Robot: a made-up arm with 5 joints. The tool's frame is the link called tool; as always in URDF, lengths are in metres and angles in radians.
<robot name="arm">
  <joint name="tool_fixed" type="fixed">
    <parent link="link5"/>
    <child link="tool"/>
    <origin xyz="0 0 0" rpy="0 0 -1.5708"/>
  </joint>
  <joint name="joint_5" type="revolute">
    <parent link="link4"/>
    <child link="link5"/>
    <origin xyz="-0.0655 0.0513 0" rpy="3.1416 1.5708 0"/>
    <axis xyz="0 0 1"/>
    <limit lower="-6.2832" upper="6.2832" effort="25" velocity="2.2"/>
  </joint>
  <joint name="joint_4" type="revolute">
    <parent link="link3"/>
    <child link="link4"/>
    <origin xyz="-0.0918 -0.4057 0" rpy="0 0 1.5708"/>
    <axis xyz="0 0 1"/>
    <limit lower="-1.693" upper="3.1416" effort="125" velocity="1.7"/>
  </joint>
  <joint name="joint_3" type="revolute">
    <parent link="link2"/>
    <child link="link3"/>
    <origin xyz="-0.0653 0.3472 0"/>
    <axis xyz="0 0 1"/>
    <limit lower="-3.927" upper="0.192" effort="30" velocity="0.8"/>
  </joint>
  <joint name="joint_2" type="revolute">
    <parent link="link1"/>
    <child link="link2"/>
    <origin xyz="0 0 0" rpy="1.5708 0 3.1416"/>
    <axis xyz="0 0 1"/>
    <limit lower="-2.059" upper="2.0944" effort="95" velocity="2.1"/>
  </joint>
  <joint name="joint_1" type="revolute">
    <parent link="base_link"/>
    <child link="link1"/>
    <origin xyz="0 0 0.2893"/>
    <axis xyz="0 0 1"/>
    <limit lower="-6.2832" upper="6.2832" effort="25" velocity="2.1"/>
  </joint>
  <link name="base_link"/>
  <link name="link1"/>
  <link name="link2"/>
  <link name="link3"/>
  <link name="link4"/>
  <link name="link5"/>
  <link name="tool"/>
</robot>
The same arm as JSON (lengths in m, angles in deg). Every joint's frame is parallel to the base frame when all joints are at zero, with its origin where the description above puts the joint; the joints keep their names.
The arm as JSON. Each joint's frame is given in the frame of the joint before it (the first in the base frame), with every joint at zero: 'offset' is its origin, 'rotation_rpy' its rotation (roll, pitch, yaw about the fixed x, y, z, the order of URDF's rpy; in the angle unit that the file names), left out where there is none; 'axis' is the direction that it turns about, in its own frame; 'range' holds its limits. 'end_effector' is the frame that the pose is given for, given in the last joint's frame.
{"length_unit": "m", "angle_unit": "deg", "chain": [
  {"id": "joint_1", "offset": [0.0, 0.0, 0.2893], "axis": [0.0, 0.0, 1.0], "range": [-360.0, 360.0]},
  {"id": "joint_2", "offset": [0.0, 0.0, 0.0], "axis": [0.0, 1.0, 0.0], "range": [-117.97, 120.0]},
  {"id": "joint_3", "offset": [0.0653, 0.0, 0.3472], "axis": [0.0, 1.0, 0.0], "range": [-225.0, 11.0]},
  {"id": "joint_4", "offset": [0.0918, 0.0, -0.4057], "axis": [0.0, 1.0, 0.0], "range": [-97.0, 180.0]},
  {"id": "joint_5", "offset": [0.0513, 0.0, -0.0655], "axis": [0.0, 0.0, -1.0], "range": [-360.0, 360.0]}
], "end_effector": {"offset": [0.0, 0.0, 0.0], "rotation_rpy": [180.0, 0.0, 0.0]}}

